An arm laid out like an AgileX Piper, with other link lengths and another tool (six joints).
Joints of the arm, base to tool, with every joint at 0 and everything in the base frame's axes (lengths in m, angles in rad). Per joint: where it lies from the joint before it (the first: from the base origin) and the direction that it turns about. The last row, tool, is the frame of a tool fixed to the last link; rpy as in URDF.
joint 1: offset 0 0 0.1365 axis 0 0 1
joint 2: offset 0 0 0 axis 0 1 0
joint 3: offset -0.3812 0 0.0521 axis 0 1 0
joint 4: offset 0.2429 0 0.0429 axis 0.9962 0 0.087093
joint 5: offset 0 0 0 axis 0 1 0
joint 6: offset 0.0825 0 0.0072 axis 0.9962 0 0.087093
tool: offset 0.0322 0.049 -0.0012 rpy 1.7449 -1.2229 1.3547
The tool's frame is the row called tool.
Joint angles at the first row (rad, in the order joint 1, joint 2, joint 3, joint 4, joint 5, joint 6):
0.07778 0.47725 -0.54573 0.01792 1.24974 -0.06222
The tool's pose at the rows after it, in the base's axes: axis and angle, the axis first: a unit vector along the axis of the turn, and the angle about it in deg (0 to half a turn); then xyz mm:
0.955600 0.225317 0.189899 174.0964 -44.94 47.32 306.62
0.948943 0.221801 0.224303 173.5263 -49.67 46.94 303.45
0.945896 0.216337 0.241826 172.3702 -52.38 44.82 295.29
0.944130 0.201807 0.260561 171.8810 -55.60 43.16 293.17
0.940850 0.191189 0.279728 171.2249 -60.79 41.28 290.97
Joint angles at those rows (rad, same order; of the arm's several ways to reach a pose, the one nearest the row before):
0.07777 0.40685 -0.53119 0.01792 1.24562 -0.05768
0.07780 0.35937 -0.52060 0.01791 1.21147 -0.05591
0.07778 0.32346 -0.49470 0.00000 1.18267 -0.04754
0.07780 0.28876 -0.49071 -0.01447 1.17326 -0.01911
0.07780 0.24828 -0.49072 -0.02888 1.17259 0.00001

